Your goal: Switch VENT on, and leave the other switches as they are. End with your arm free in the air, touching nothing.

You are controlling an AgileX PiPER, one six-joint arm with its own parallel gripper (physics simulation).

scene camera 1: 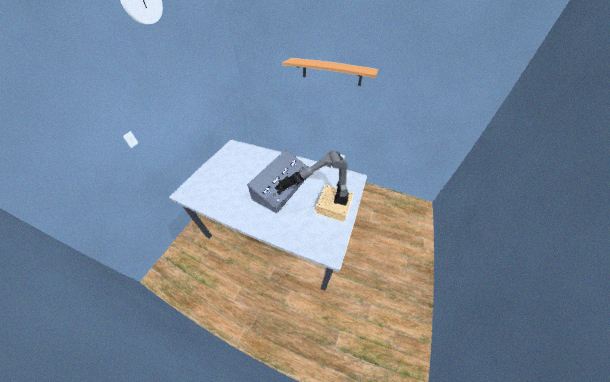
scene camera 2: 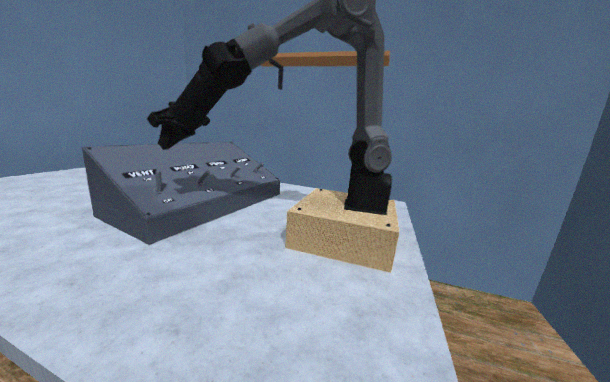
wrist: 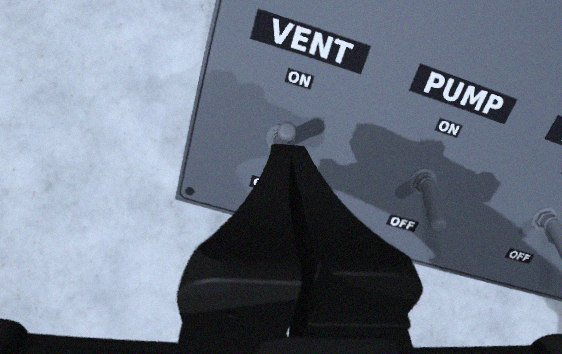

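Note:
The grey sloped switch panel stands on the table. The VENT lever points out toward the wrist camera, not leaning down to OFF as PUMP does; its tip lies slightly to the ON side of the fingertips in the wrist view. The PUMP lever leans toward OFF. The third lever leans the same way. The fourth lever looks similar but small. My gripper is shut and empty, above the panel, with a visible gap to the VENT lever.
The arm's base stands on a wooden block at the right of the white table. The arm arches from there over the panel. An orange shelf is on the wall behind.

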